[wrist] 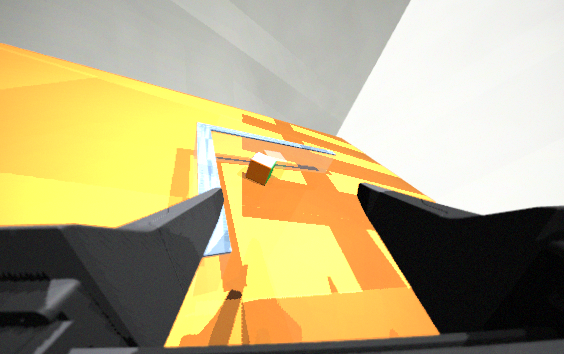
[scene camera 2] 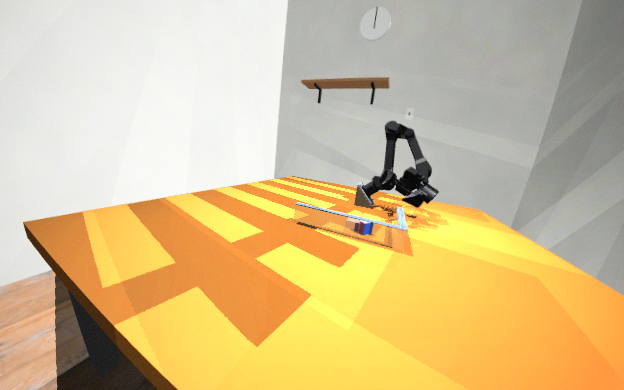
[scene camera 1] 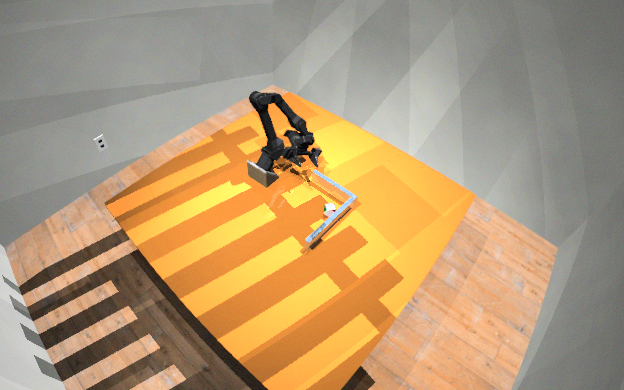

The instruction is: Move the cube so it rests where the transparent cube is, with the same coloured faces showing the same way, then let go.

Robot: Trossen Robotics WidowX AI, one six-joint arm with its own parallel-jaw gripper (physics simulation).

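Pixels of known places: gripper, fingertip midpoint: (wrist: 290,191) (scene camera 2: 391,192) (scene camera 1: 309,166); arm's base, origin of the base link: (scene camera 2: 365,191) (scene camera 1: 262,167).
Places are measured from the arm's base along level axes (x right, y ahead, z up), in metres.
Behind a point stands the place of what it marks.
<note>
The solid cube (scene camera 1: 329,206) @[z -0.022, x -0.032, y 0.358 m] (scene camera 2: 366,228) (wrist: 260,170) @[z -0.035, x -0.044, y 0.343 m] lies on the table inside the corner of a low clear wall. Its top is white; orange-brown and green sides show in the wrist view, blue and red sides in scene camera 2. The transparent cube (scene camera 2: 352,223) (wrist: 274,155) is a pale shape close beside it, partly hidden behind it in the wrist view; whether they overlap is unclear. My gripper (scene camera 1: 308,164) @[z 0.050, x -0.104, y 0.189 m] (wrist: 290,191) @[z 0.050, x -0.104, y 0.189 m] is open and empty, above the table near the arm's base, well short of both cubes.
The L-shaped clear wall (scene camera 1: 320,230) @[z -0.002, x 0.104, y 0.412 m] (scene camera 2: 325,210) @[z -0.001, x 0.079, y 0.415 m] (wrist: 206,155) @[z -0.002, x -0.137, y 0.317 m] has light blue top edges. One leg runs past the cubes' far side in the wrist view; the other reaches back toward my left-hand finger. Striped shadows cross the orange table (scene camera 1: 425,200) @[z -0.062, x -0.390, y 0.670 m]. A shelf (scene camera 2: 345,83) hangs on the wall.
</note>
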